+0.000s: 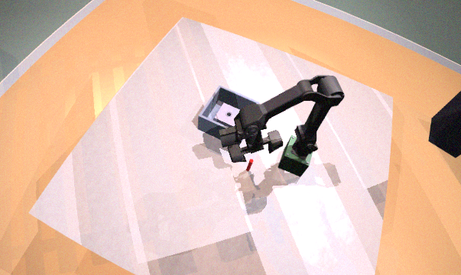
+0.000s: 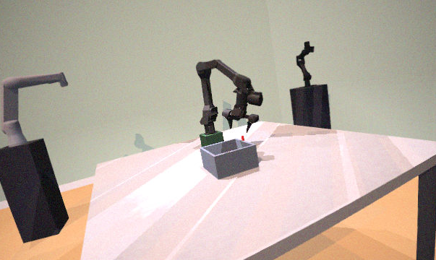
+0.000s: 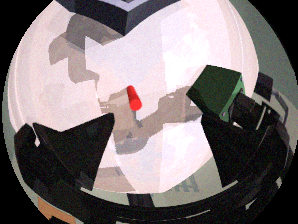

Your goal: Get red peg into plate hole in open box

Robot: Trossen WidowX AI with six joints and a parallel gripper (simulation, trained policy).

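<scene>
My gripper tip is 1 cm short of the red peg, 1 cm to the right of it and 7 cm above it. Also, from my gripper tip: grey box (20 cm ahead, 14 cm to the right, 8 cm below); then plate (20 cm ahead, 14 cm to the right, 6 cm below).
</scene>
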